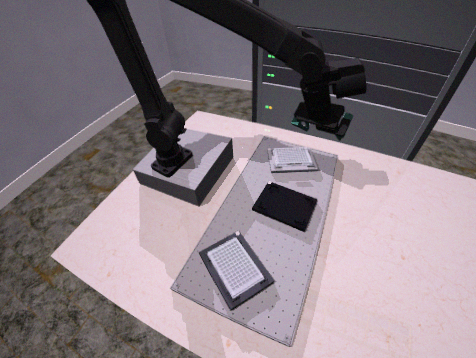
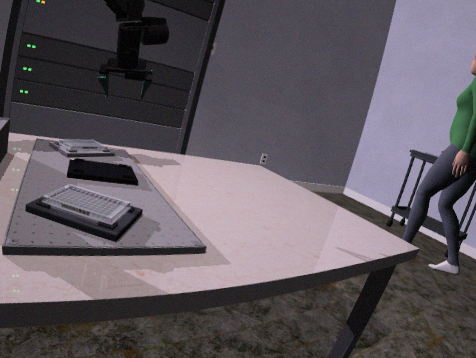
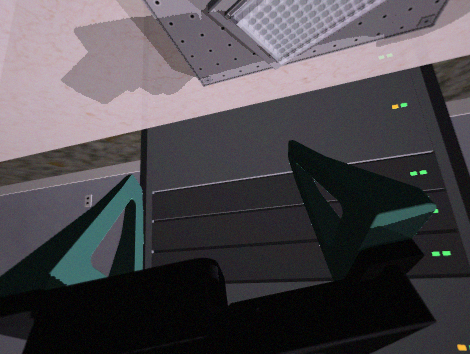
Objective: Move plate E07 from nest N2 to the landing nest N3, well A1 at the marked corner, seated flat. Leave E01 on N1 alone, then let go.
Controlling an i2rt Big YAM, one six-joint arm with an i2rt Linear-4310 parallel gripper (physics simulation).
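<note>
My gripper is open and empty, high above and beyond the far end of the perforated plate. A clear well plate lies on the far grey nest; its exact seating is too small to judge. The middle black nest holds no plate and has a white mark at one corner. Another well plate sits flat on the near dark nest. Plate and nest labels and well A1 cannot be read.
The perforated base plate carries all three nests. The arm stands on a grey block left of it. A dark equipment cabinet stands behind the table. A person stands by a cart at the right.
</note>
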